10 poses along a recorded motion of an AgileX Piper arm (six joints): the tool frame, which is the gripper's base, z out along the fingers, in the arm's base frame.
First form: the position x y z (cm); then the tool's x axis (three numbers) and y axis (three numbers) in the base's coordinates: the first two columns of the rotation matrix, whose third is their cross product.
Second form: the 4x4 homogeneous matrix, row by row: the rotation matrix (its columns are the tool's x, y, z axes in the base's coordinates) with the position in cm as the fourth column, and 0 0 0 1 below. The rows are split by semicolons. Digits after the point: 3 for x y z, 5 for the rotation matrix.
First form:
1: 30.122 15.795 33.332 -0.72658 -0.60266 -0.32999 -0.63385 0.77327 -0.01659
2: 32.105 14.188 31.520 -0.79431 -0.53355 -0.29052 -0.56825 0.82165 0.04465
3: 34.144 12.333 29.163 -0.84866 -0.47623 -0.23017 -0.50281 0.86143 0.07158
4: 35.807 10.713 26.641 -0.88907 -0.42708 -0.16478 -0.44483 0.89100 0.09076
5: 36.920 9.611 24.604 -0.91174 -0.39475 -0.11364 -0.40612 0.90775 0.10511
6: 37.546 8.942 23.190 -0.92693 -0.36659 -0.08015 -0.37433 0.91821 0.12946
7: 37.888 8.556 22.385 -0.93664 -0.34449 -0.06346 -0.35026 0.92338 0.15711
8: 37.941 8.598 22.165 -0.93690 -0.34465 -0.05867 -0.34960 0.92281 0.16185
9: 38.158 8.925 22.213 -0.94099 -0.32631 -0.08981 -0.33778 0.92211 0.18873
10: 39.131 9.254 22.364 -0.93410 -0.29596 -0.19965 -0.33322 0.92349 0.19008
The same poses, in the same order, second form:
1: -0.72658 -0.63385 0.26517 30.122; -0.60266 0.77327 0.19711 15.795; -0.32999 -0.01659 -0.94384 33.332; 0 0 0 1
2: -0.79431 -0.56825 0.21488 32.105; -0.53355 0.82165 0.20055 14.188; -0.29052 0.04465 -0.95583 31.520; 0 0 0 1
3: -0.84866 -0.50281 0.16419 34.144; -0.47623 0.86143 0.17648 12.333; -0.23017 0.07158 -0.97051 29.163; 0 0 0 1
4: -0.88907 -0.44483 0.10806 35.807; -0.42708 0.89100 0.15399 10.713; -0.16478 0.09076 -0.98214 26.641; 0 0 0 1
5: -0.91174 -0.40612 0.06166 36.920; -0.39475 0.90775 0.14198 9.611; -0.11364 0.10511 -0.98795 24.604; 0 0 0 1
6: -0.92693 -0.37433 0.02614 37.546; -0.36659 0.91821 0.15000 8.942; -0.08015 0.12946 -0.98834 23.190; 0 0 0 1
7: -0.93664 -0.35026 0.00447 37.888; -0.34449 0.92338 0.16938 8.556; -0.06346 0.15711 -0.98554 22.385; 0 0 0 1
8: -0.93690 -0.34960 -0.00164 37.941; -0.34465 0.92281 0.17215 8.598; -0.05867 0.16185 -0.98507 22.165; 0 0 0 1
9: -0.94099 -0.33778 0.02123 38.158; -0.32631 0.92211 0.20793 8.925; -0.08981 0.18873 -0.97792 22.213; 0 0 0 1
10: -0.93410 -0.33322 0.12812 39.131; -0.29596 0.92349 0.24408 9.254; -0.19965 0.19008 -0.96125 22.364; 0 0 0 1
